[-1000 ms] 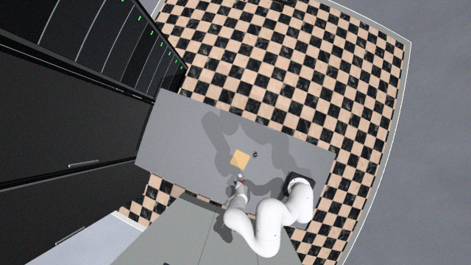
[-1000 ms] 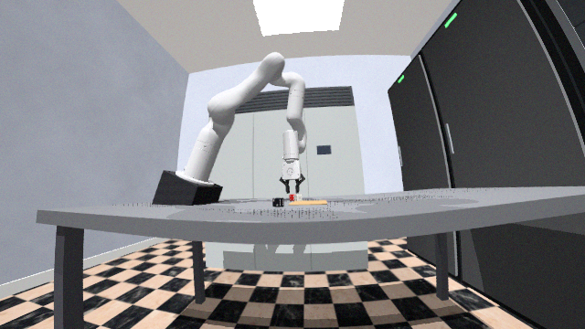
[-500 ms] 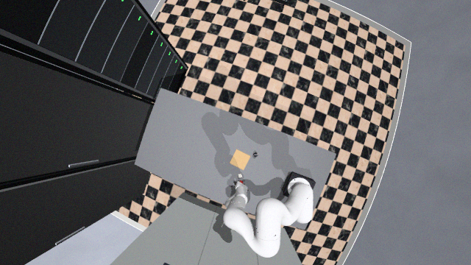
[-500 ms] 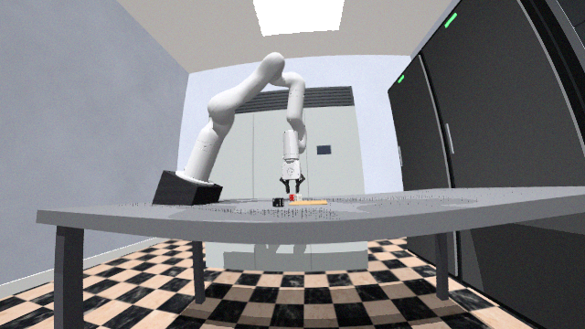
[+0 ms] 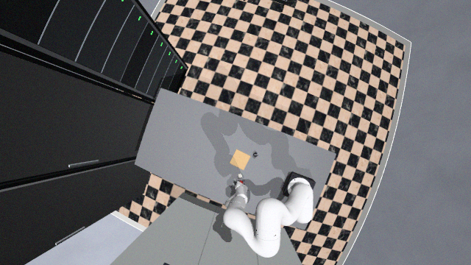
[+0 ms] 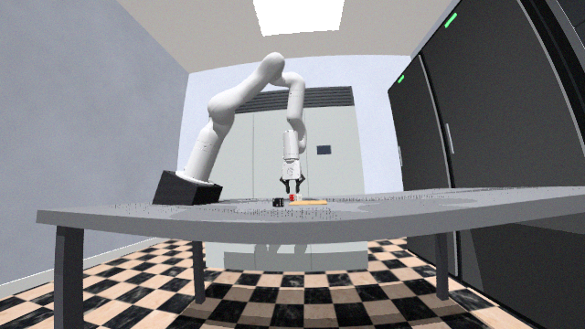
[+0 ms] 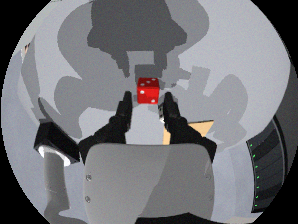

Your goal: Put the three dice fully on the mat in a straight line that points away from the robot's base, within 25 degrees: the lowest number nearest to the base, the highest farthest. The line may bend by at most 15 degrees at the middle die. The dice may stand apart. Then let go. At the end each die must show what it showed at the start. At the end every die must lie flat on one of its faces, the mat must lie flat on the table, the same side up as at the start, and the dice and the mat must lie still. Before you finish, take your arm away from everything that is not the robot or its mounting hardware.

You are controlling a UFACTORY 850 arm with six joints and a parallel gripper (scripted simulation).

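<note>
Right now my hand is 40 mm above the red die. Round my hand: tan mat: 70 mm ahead, 190 mm to the right, 50 mm below; black die: 40 mm behind, 280 mm to the right, 40 mm below; white die: 30 mm ahead, 60 mm to the right, 40 mm below.
</note>
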